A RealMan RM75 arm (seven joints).
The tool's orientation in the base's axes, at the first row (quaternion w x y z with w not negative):
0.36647 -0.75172 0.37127 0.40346
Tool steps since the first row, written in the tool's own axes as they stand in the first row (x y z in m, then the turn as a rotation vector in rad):
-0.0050 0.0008 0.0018 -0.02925 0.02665 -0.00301
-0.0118 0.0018 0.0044 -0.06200 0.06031 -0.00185
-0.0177 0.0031 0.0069 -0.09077 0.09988 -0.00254
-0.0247 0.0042 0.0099 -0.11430 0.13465 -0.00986
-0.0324 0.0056 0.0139 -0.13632 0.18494 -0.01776
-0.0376 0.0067 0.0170 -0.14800 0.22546 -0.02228
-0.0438 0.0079 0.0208 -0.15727 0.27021 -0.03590
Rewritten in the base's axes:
-0.0033 0.0025 0.0035 -0.03341 -0.00703 0.02022
-0.0077 0.0060 0.0081 -0.07560 -0.01278 0.04007
-0.0120 0.0091 0.0120 -0.12063 -0.02385 0.05568
-0.0167 0.0130 0.0166 -0.15726 -0.03975 0.07059
-0.0224 0.0178 0.0214 -0.20634 -0.06361 0.08050
-0.0264 0.0213 0.0245 -0.24408 -0.08285 0.08241
-0.0312 0.0256 0.0281 -0.28144 -0.11240 0.08484

